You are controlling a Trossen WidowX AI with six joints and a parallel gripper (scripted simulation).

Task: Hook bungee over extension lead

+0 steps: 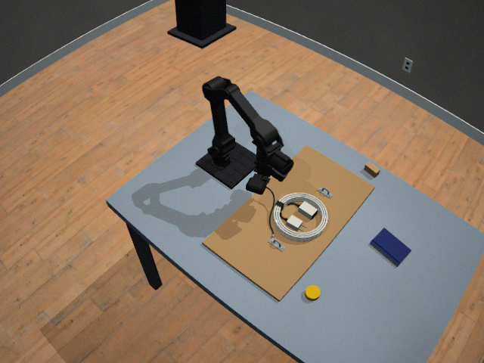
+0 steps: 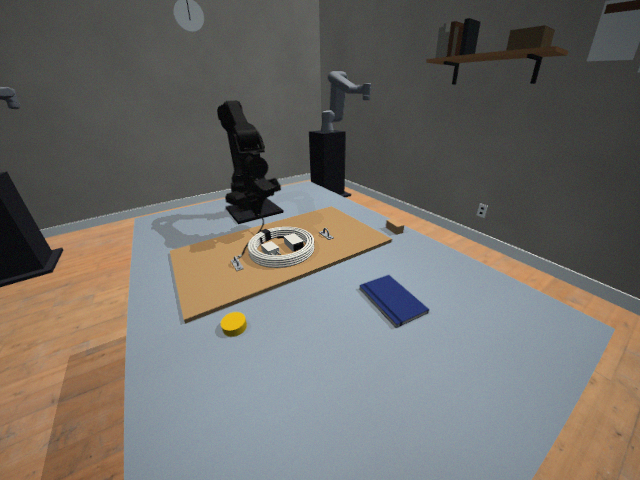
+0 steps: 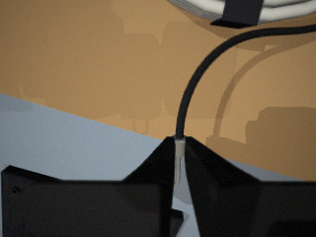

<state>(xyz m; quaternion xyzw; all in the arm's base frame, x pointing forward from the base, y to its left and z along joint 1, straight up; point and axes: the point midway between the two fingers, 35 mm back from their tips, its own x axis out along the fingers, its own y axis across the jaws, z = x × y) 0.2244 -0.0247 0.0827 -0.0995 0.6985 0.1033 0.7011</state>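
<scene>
Right now the extension lead coil is 170 mm ahead of my hand and 70 mm below it. Round my hand: yellow disc (380 mm ahead, 210 mm to the right, 90 mm below); small wooden block (390 mm to the left, 270 mm ahead, 80 mm below).
</scene>
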